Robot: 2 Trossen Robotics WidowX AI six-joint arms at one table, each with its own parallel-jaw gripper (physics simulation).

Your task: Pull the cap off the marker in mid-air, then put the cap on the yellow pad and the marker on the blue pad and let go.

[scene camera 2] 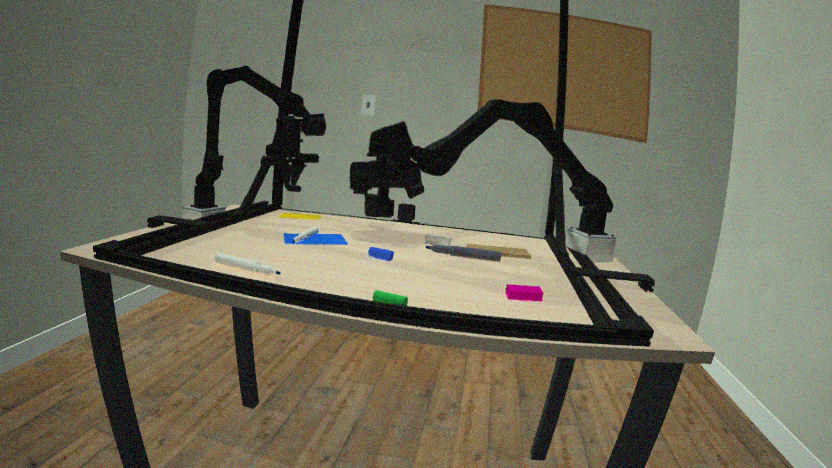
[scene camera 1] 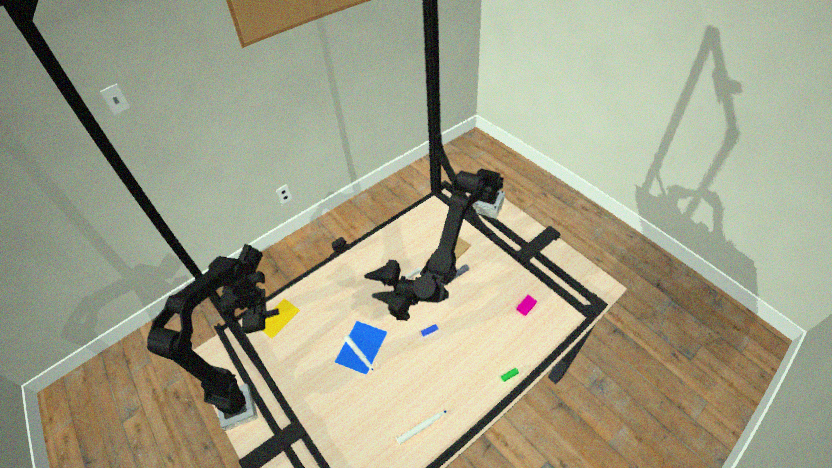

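Pixels of known places: left gripper, fingertip midpoint: (scene camera 1: 368, 285); right gripper, fingertip midpoint: (scene camera 2: 290, 188) (scene camera 1: 265, 314); left arm's base, origin of the base link: (scene camera 2: 591, 232) (scene camera 1: 488, 196); right arm's base, origin of the base link: (scene camera 2: 204, 206) (scene camera 1: 233, 404).
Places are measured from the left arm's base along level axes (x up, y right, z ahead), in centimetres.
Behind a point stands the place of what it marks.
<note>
The white marker (scene camera 1: 358, 352) @(x -5.0, y 14.4, z 69.5 cm) (scene camera 2: 306, 235) @(x -5.5, y 13.1, z 69.0 cm) lies slantwise on the blue pad (scene camera 1: 372, 334) @(x -6.7, y 14.1, z 62.0 cm) (scene camera 2: 334, 239) @(x -6.6, y 14.8, z 62.1 cm), its small dark tip bare. The yellow pad (scene camera 1: 287, 316) @(x -6.6, y 42.1, z 68.3 cm) (scene camera 2: 299, 216) @(x -6.6, y 44.0, z 70.3 cm) lies near the back left of the table. My right gripper (scene camera 1: 264, 316) @(x 1.7, y 43.7, z 73.6 cm) (scene camera 2: 299, 174) is shut on the cap, above the table by the yellow pad and partly over it in scene camera 1; the cap itself is hidden by the dark fingers. My left gripper (scene camera 1: 372, 285) @(x 8.7, y 16.9, z 55.0 cm) (scene camera 2: 393, 210) is open and empty, above the table to the right of the blue pad.
Another white marker (scene camera 1: 421, 427) @(x -4.8, y -11.5, z 81.4 cm) (scene camera 2: 247, 264) @(x -5.2, y -12.6, z 80.6 cm) lies near the front. A blue piece (scene camera 1: 429, 330) @(x -4.7, y -1.5, z 54.6 cm) (scene camera 2: 381, 253) @(x -5.3, y -2.3, z 54.3 cm), a green cylinder (scene camera 1: 509, 374) @(x -4.6, y -27.6, z 58.4 cm) (scene camera 2: 390, 298) @(x -5.0, y -28.5, z 58.2 cm) and a magenta block (scene camera 1: 526, 305) @(x -5.2, y -25.3, z 34.9 cm) (scene camera 2: 524, 292) @(x -5.3, y -26.8, z 35.2 cm) lie apart. A dark marker (scene camera 2: 468, 252) @(x -5.3, y -0.5, z 34.9 cm) lies beside a tan slab (scene camera 2: 512, 251) @(x -5.9, y 3.0, z 21.9 cm). Black rails edge the table.
</note>
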